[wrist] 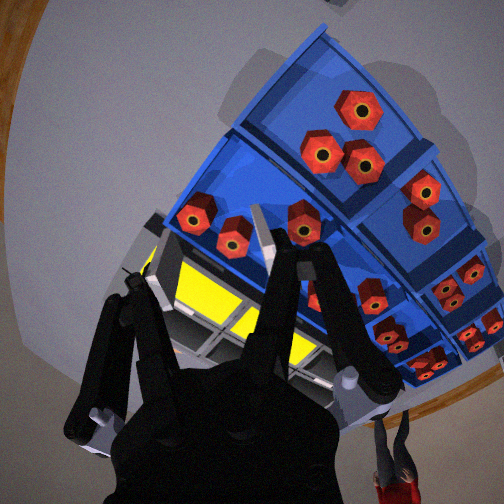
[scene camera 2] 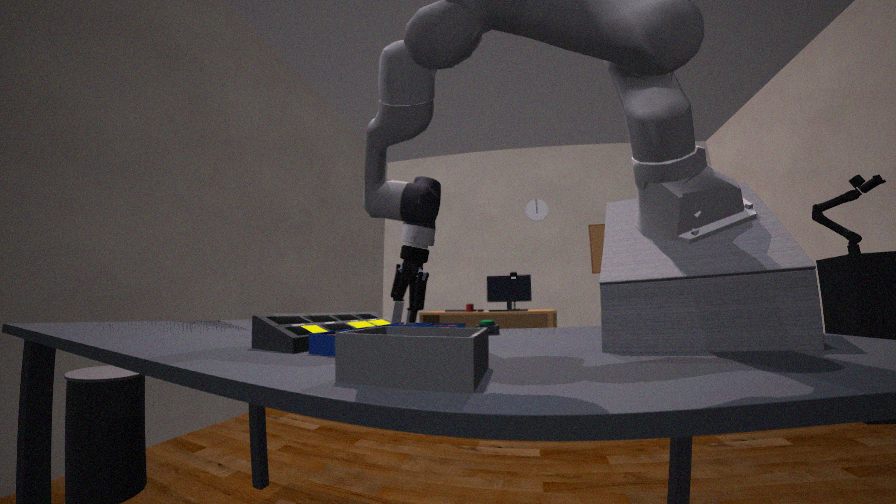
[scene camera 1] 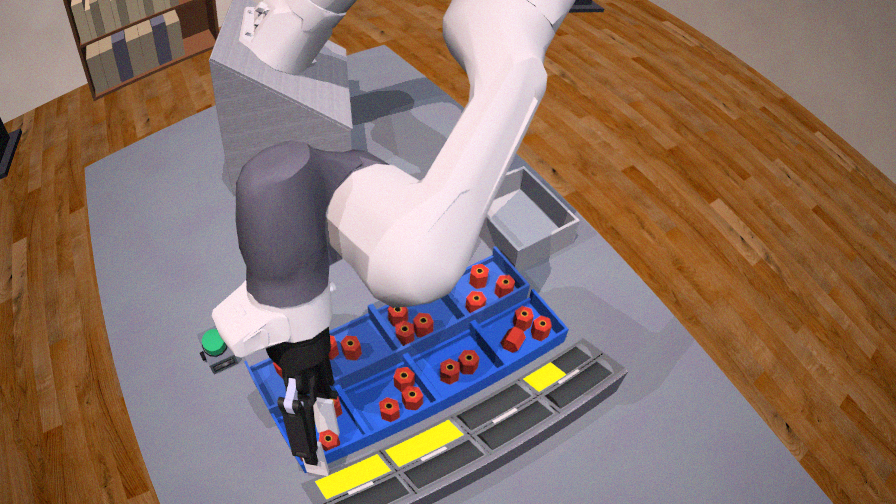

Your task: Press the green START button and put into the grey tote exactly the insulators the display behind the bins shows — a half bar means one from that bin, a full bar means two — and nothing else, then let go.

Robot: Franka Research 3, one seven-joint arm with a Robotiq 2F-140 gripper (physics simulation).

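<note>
My gripper [scene camera 1: 312,452] is open and empty, pointing down over the leftmost blue bin [scene camera 1: 313,420] of the row next to the display. In the wrist view its fingers [wrist: 214,250] straddle the air above two red hexagonal insulators [wrist: 232,243] in that bin; a third [wrist: 303,223] lies just outside the right finger. The display [scene camera 1: 476,426] shows a full yellow bar [scene camera 1: 352,475] behind this bin, a full bar [scene camera 1: 424,441] behind its neighbour and a half bar [scene camera 1: 543,376] at the far right. The green START button [scene camera 1: 213,342] is left of the bins. The grey tote [scene camera 1: 532,220] looks empty.
The blue bins [scene camera 1: 432,338] form two rows, each bin holding two or three red insulators. The arm's grey pedestal [scene camera 1: 281,100] stands behind them. In the side view the gripper [scene camera 2: 407,304] hangs just above the bins, with the tote [scene camera 2: 410,357] in front.
</note>
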